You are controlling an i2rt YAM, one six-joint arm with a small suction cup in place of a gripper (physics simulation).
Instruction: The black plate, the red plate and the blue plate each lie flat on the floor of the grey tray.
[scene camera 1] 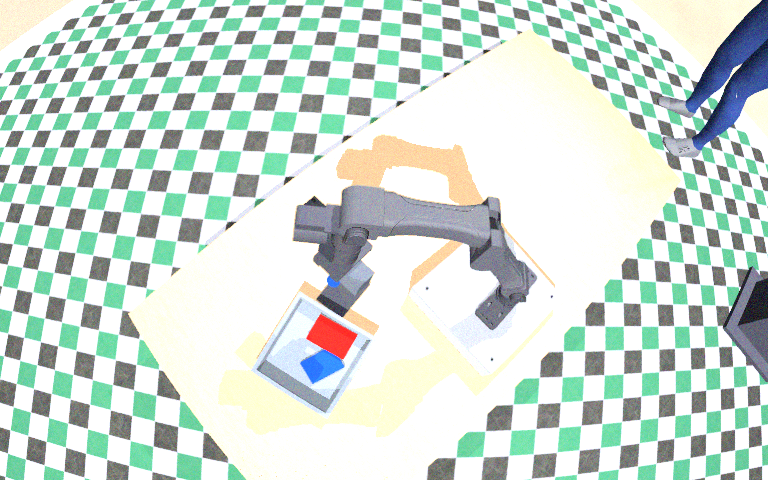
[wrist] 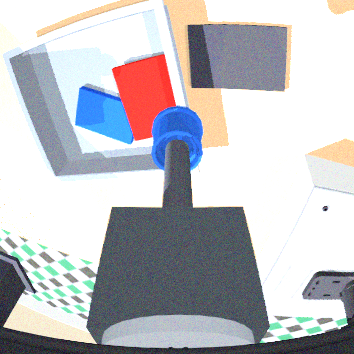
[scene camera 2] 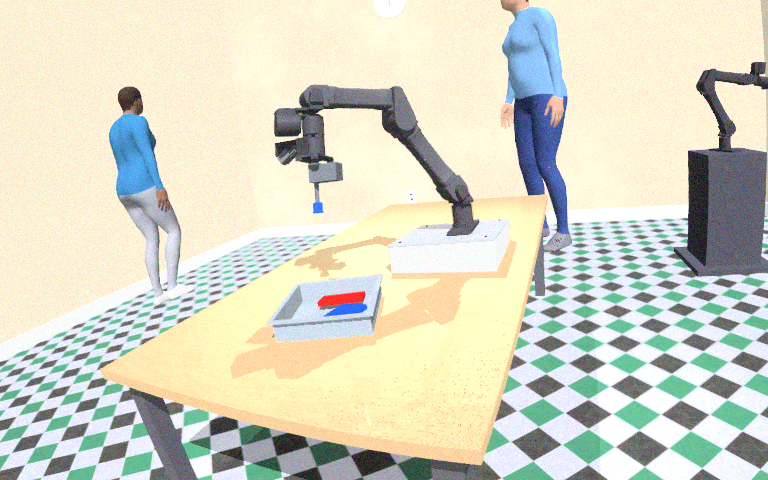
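Seen in the pictures: hand, tool point: (wrist: 176, 128) (scene camera 2: 318, 213); arm's base, link origin: (scene camera 1: 506, 295) (scene camera 2: 464, 228).
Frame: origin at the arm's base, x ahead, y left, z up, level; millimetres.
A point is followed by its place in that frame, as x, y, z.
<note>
The black plate (scene camera 1: 342, 294) @(306, 285, -66) (wrist: 245, 57) @(312, 269, -67) lies on the table beside the grey tray (scene camera 1: 290, 395) @(201, 569, -26) (scene camera 2: 325, 332) @(200, 563, -61) (wrist: 36, 122) @(200, 560, -36), outside it; it does not show in scene camera 2's view. In the tray, the red plate (scene camera 1: 331, 336) @(244, 383, -55) (scene camera 2: 342, 298) @(231, 405, -51) (wrist: 143, 96) @(247, 391, -54) covers a corner of the blue plate (scene camera 1: 322, 366) @(204, 455, -62) (scene camera 2: 348, 309) @(201, 443, -62) (wrist: 103, 114) @(211, 455, -62). The red plate looks raised there, resting on the blue one. The blue plate appears low on the tray floor; its covered corner is hidden. My gripper (scene camera 1: 333, 280) @(307, 309, 141) (scene camera 2: 317, 208) (wrist: 177, 140) @(307, 309, 141), a blue suction cup, is open and empty, high above the table.
The white base box (scene camera 1: 430, 305) @(127, 162, 7) (scene camera 2: 447, 260) @(23, 174, -42) (wrist: 320, 225) @(131, 131, 5) bears the arm and stands on the table (scene camera 1: 538, 113) @(300, -602, -76) (scene camera 2: 396, 396) @(-10, 745, -76), to the right of the tray in both scene views. The tray's raised walls surround the two plates. Two people stand behind the table in scene camera 2's view.
</note>
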